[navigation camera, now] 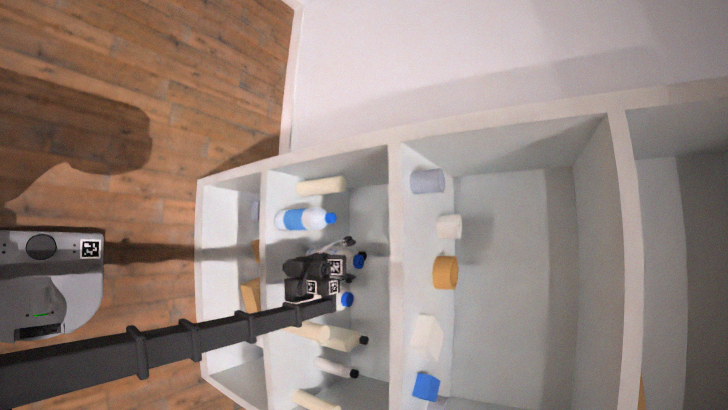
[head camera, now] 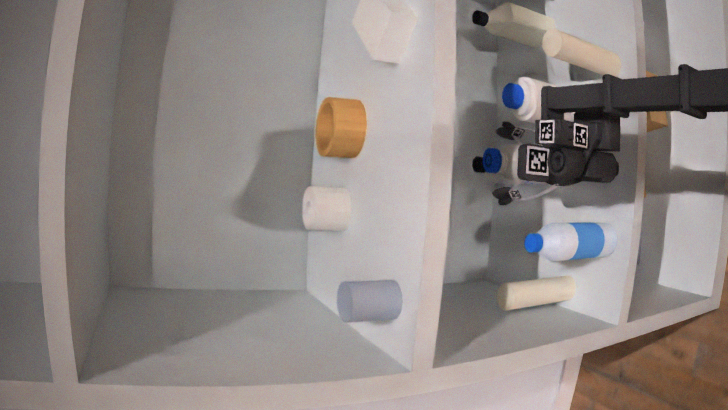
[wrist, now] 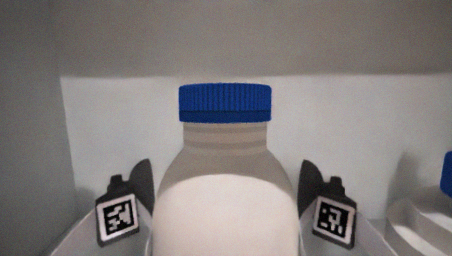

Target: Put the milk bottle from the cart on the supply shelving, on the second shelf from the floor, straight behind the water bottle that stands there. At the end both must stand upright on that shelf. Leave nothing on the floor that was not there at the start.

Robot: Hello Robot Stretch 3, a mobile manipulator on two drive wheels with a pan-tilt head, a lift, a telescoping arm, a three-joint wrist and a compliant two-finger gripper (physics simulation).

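Pixels of known places: robot's base, link origin: (navigation camera: 42,246).
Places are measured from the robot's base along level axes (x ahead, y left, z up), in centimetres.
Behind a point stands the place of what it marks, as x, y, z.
Observation:
The milk bottle (head camera: 509,165) @(-1.3, -70.1, 75.6) (navigation camera: 359,261) @(-1.7, -71.5, 78.6) (wrist: 225,210) @(-1.9, -69.1, 74.4), with a ribbed blue cap, is upright between the fingers of my gripper (head camera: 505,162) @(-1.7, -78.3, 71.5) (navigation camera: 348,259) @(-1.7, -78.3, 71.5) (wrist: 226,179) @(-1.7, -78.3, 71.5), which is shut on it. The bottle is inside the second-shelf compartment; its base is hidden, so contact with the shelf (head camera: 598,300) @(22.8, -63.4, 53.4) (navigation camera: 280,190) @(20.5, -63.0, 53.4) cannot be told. The water bottle (head camera: 589,240) @(10.3, -60.6, 62.6) (navigation camera: 293,219) @(10.6, -60.5, 62.5), with a blue label and cap, stands upright on that shelf, apart and to one side, nearer the front. It does not show in the wrist view.
A white blue-capped bottle (head camera: 532,91) @(-14.4, -67.8, 72.6) (navigation camera: 347,298) @(-12.8, -69.7, 75.4) (wrist: 425,215) @(-10.3, -71.1, 73.1) stands beside the gripper, close to my arm (head camera: 657,91) @(-10.4, -33.5, 83.7) (navigation camera: 219,331) @(-9.5, -23.4, 83.9). A black cap (head camera: 477,164) @(-1.2, -86.1, 70.9) (navigation camera: 362,254) @(-0.6, -85.2, 70.9) shows behind the milk bottle. A cream cylinder (head camera: 537,292) @(21.5, -70.4, 65.1) (navigation camera: 320,186) @(21.7, -70.3, 64.5) stands near the side wall.

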